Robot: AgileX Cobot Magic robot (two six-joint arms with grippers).
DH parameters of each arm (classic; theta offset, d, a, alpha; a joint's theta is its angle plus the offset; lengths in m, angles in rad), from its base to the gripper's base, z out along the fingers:
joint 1: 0 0.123 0 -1.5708
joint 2: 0.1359 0 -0.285 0
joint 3: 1.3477 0 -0.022 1.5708
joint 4: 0 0.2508 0 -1.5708
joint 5: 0 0 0.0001 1.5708
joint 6: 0 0.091 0 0
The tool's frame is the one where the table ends.
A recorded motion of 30 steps. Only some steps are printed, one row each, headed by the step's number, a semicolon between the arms.
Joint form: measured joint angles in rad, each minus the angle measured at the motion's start. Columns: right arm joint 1, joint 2, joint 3, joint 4, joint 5, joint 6; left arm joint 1, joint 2, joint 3, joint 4, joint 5, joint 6.
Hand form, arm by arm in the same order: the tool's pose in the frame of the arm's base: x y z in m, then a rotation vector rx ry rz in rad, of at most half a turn. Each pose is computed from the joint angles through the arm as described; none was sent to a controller.
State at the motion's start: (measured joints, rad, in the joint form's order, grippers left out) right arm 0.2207 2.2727 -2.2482 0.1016 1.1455 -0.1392; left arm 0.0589 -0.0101 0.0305 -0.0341 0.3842 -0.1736
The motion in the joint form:
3: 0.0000 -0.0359 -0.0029 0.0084 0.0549 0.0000; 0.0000 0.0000 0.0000 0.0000 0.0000 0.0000
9: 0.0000 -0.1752 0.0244 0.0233 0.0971 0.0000; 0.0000 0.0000 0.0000 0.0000 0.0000 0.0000
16: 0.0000 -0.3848 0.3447 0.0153 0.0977 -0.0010; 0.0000 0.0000 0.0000 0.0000 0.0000 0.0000
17: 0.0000 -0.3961 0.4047 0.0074 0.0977 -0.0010; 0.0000 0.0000 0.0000 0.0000 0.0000 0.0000
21: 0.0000 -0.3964 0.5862 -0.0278 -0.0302 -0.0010; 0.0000 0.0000 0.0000 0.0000 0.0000 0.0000
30: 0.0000 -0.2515 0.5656 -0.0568 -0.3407 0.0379; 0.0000 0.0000 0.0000 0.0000 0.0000 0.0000
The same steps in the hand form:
3: 0.4793 0.1171 0.2879 -0.4579 2.6300 0.1758; 0.0524 0.0019 0.1690 -0.2401 1.8742 -0.1121
9: 0.4489 0.1117 0.3450 -0.4557 2.5589 0.1977; 0.0524 0.0019 0.1690 -0.2401 1.8742 -0.1121
16: 0.3976 0.0995 0.3447 -0.4686 2.6700 0.1850; 0.0524 0.0019 0.1690 -0.2401 1.8742 -0.1121
17: 0.3930 0.0978 0.3322 -0.4747 2.7186 0.1732; 0.0524 0.0019 0.1690 -0.2401 1.8742 -0.1121
21: 0.3915 0.0940 0.2848 -0.4753 2.7736 0.1195; 0.0524 0.0019 0.1690 -0.2401 1.8742 -0.1121
30: 0.4392 0.1016 0.2401 -0.3921 2.5994 0.0943; 0.0524 0.0019 0.1690 -0.2401 1.8742 -0.1121

